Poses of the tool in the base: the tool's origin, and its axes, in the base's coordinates. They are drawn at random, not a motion.
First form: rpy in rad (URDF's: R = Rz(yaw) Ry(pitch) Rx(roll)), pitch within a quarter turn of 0, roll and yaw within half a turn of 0; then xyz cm.
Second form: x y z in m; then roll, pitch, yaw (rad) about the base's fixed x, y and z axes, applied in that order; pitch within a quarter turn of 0, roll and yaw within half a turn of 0. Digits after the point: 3 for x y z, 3 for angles.
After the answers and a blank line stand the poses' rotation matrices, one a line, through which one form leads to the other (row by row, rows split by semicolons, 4 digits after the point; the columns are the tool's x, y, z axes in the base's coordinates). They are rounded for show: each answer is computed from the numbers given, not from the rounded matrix.
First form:
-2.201 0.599 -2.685 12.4 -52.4 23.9
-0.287 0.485 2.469 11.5 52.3 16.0
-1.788 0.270 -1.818 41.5 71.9 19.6
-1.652 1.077 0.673 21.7 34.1 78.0
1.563 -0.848 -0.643 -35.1 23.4 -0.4
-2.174 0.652 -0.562 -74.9 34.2 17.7
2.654 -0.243 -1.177 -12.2 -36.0 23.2
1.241 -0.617 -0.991 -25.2 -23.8 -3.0
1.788 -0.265 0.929 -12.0 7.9 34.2
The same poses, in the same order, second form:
0.124 -0.524 0.239 -2.201 0.599 -2.685
0.115 0.523 0.160 -0.287 0.485 2.469
0.415 0.719 0.196 -1.788 0.270 -1.818
0.217 0.341 0.780 -1.652 1.077 0.673
-0.351 0.234 -0.004 1.563 -0.848 -0.643
-0.749 0.342 0.177 -2.174 0.652 -0.562
-0.122 -0.360 0.232 2.654 -0.243 -1.177
-0.252 -0.238 -0.030 1.241 -0.617 -0.991
-0.120 0.079 0.342 1.788 -0.265 0.929

-0.7413 0.1490 0.6544; -0.3641 0.7298 -0.5787; -0.5638 -0.6673 -0.4867
-0.6920 -0.4943 -0.5261; 0.5512 -0.8324 0.0572; -0.4662 -0.2504 0.8485
-0.2358 -0.1452 0.9609; -0.9345 0.3053 -0.1832; -0.2667 -0.9411 -0.2077
0.3706 -0.6357 -0.6771; 0.2954 -0.6105 0.7349; -0.8805 -0.4724 -0.0384
0.5294 -0.5955 -0.6043; -0.3966 0.4559 -0.7968; 0.7500 0.6615 0.0052
0.6726 -0.7251 0.1476; -0.4236 -0.2138 0.8803; -0.6068 -0.6546 -0.4509
0.3724 -0.8591 -0.3511; -0.8963 -0.2349 -0.3761; 0.2406 0.4547 -0.8575
0.4468 -0.0290 -0.8941; -0.6823 0.6354 -0.3616; 0.5786 0.7717 0.2641
0.5777 0.0195 0.8160; 0.7731 -0.3339 -0.5394; 0.2619 0.9424 -0.2080

